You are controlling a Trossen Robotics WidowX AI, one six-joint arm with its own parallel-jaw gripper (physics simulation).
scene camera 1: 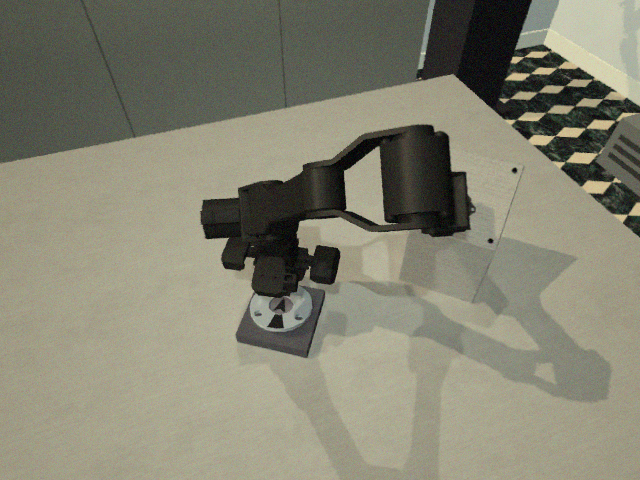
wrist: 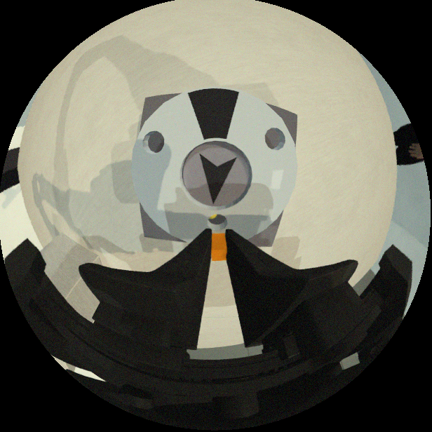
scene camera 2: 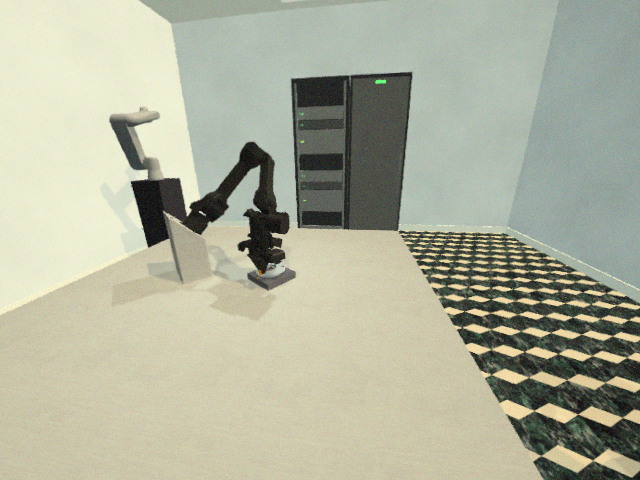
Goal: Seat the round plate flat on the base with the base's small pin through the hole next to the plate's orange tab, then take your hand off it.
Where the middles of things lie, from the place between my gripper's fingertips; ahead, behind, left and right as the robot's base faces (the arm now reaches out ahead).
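Labels:
The dark grey square base [scene camera 1: 297, 342] is 4 cm to the left of my hand, 2 cm ahead of it and 3 cm below it. As for the round white plate [scene camera 1: 302, 303], I find it 2 cm ahead of my hand and 4 cm to the left of it. And the round hub [wrist: 215, 173] is 1 cm below my hand, 2 cm ahead of it and 4 cm to the left of it.

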